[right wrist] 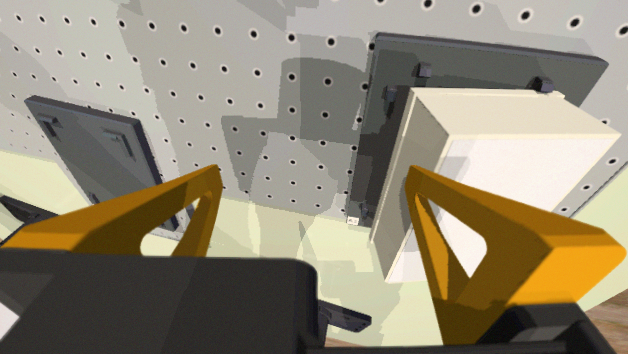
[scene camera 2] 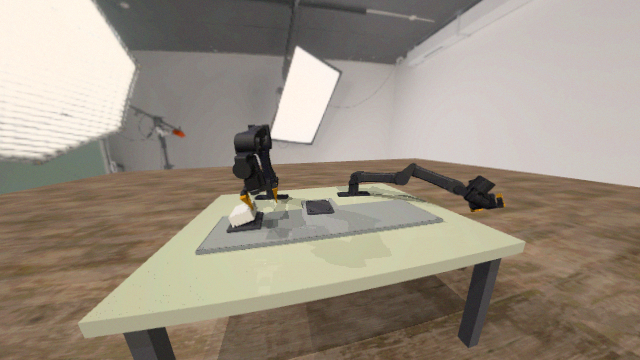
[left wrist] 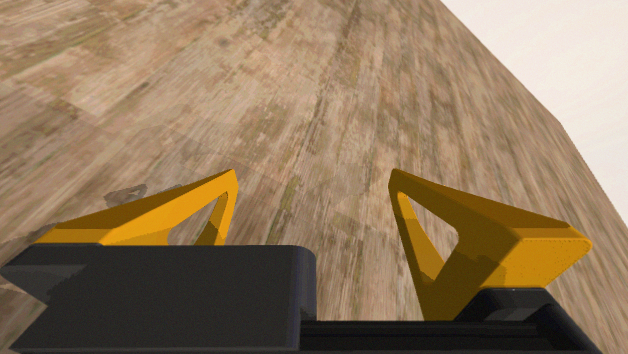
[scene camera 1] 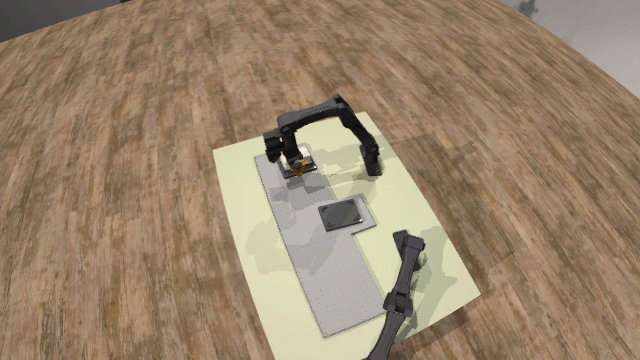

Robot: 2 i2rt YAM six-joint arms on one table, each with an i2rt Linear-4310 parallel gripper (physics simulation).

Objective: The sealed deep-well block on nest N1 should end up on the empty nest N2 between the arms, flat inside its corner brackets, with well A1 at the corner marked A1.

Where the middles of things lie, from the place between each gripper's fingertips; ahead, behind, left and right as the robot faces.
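The dark nest (scene camera 1: 337, 215) has my left hand 890 mm to the left of it, 70 mm past it and 20 mm below it. Counted from my right hand, the nest is 22 cm to the left, 15 cm behind and 7 cm below. Then there is the white block (right wrist: 532, 147), which is 1210 mm to the right of my left hand, 70 mm ahead of it and 60 mm above it. My right gripper is 3 cm above the block, 9 cm to the left of it and 1 cm past it. Going by their middles, the block is the nearest to my right gripper of the things named here, and the nest is the nearest to my left hand.
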